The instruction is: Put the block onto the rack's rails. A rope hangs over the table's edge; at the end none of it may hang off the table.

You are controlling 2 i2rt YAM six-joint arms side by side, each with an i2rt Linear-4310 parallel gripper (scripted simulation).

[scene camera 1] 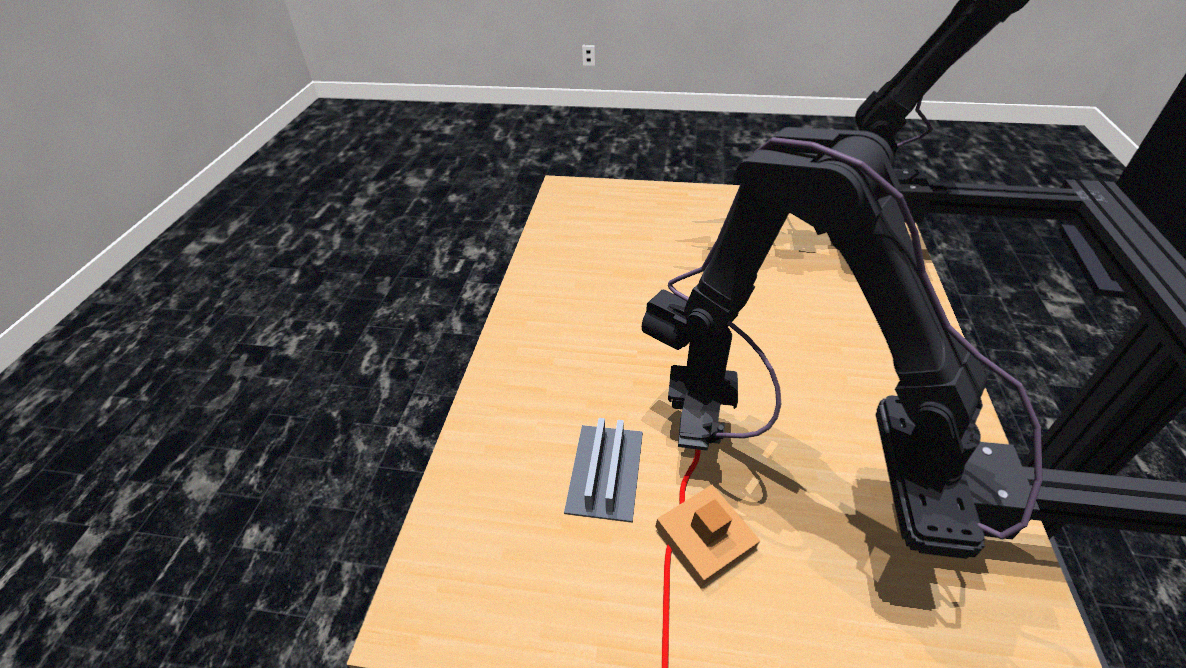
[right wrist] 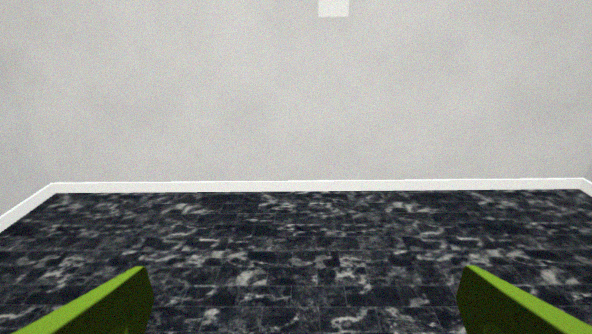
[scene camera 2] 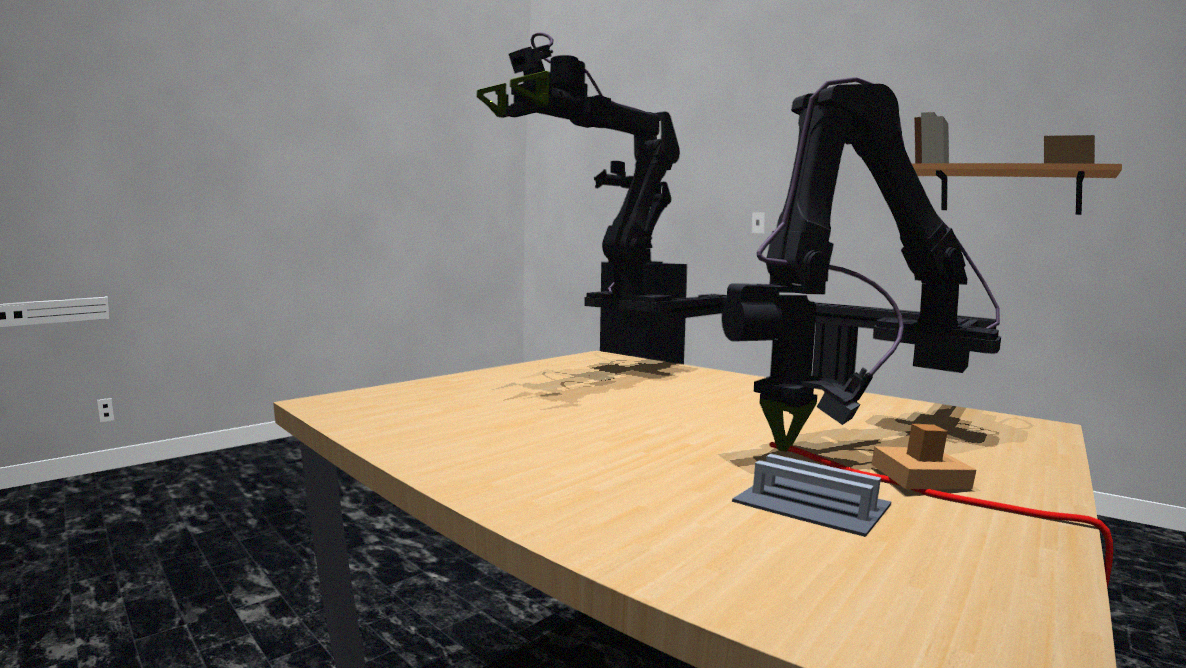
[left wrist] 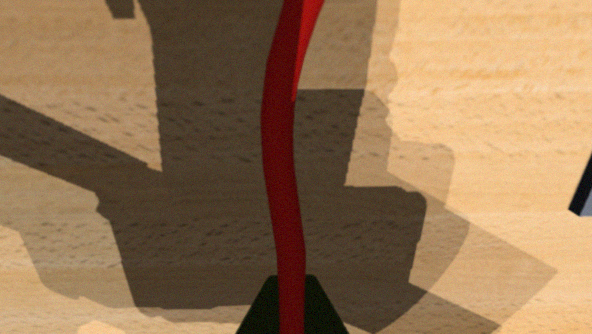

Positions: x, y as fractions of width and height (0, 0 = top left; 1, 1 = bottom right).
Labels:
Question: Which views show the brown block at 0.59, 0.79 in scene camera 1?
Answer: Scene camera 1 and scene camera 2 only.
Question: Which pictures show my right gripper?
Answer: The right wrist view and scene camera 2 only.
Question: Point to a grey rack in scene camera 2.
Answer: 0.70, 0.76

